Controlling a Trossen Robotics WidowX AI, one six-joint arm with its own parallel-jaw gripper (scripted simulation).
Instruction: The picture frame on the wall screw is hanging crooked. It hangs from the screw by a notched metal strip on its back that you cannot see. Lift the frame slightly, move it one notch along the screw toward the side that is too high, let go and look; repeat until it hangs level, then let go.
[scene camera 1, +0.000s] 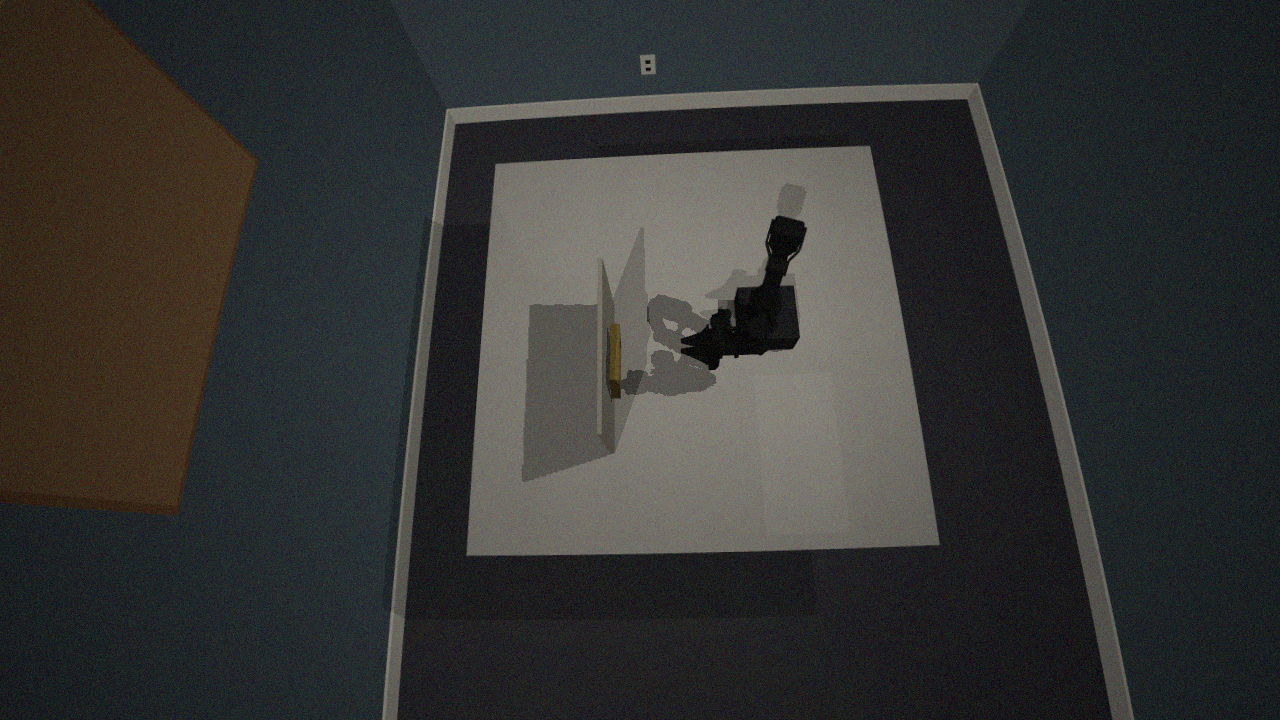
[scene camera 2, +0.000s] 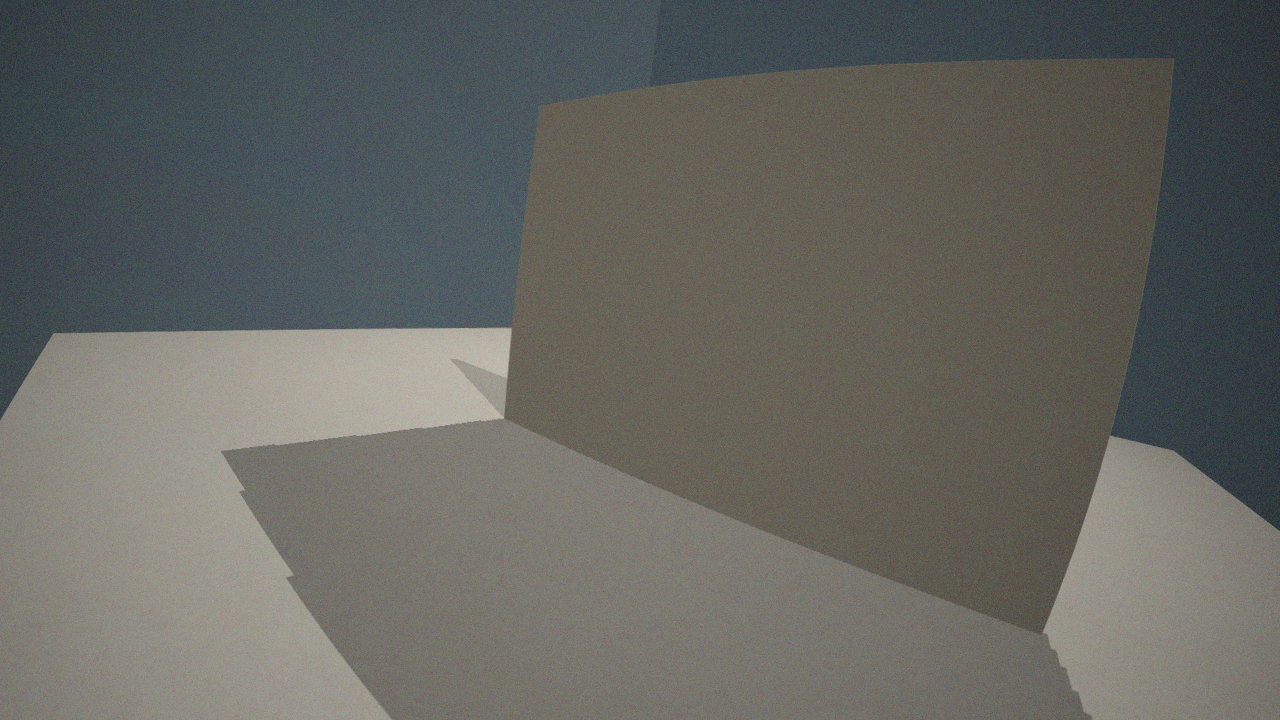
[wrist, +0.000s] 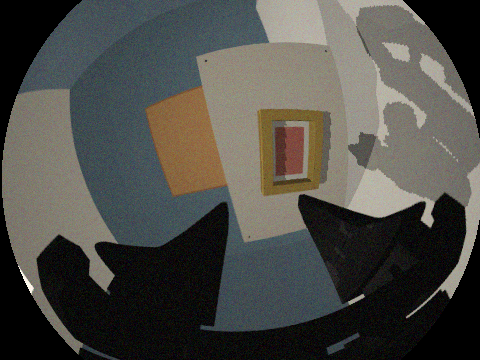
gripper: scene camera 1 680, 346; wrist 263, 204; not seen in scene camera 2 (hidden by a wall panel)
picture frame: scene camera 1 615, 338; wrist 290, 140; not seen in scene camera 2 (hidden by a wall panel)
